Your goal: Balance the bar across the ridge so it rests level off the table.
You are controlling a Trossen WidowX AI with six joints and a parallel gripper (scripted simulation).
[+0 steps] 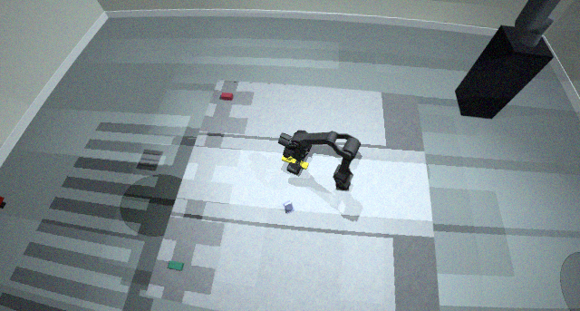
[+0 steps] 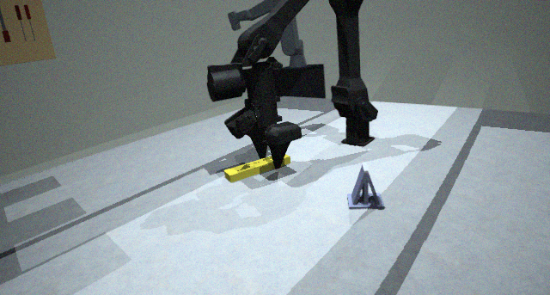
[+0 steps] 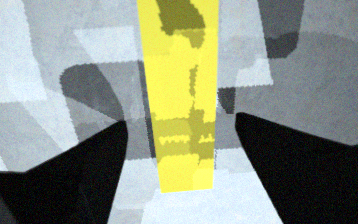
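Now: the yellow bar 30 mm ahead of my gripper tip and 10 mm to the right of it. From my gripper tip the other things lie so: red block (510 mm ahead, 410 mm to the right, 10 mm above); then green block (510 mm ahead, 590 mm to the left).
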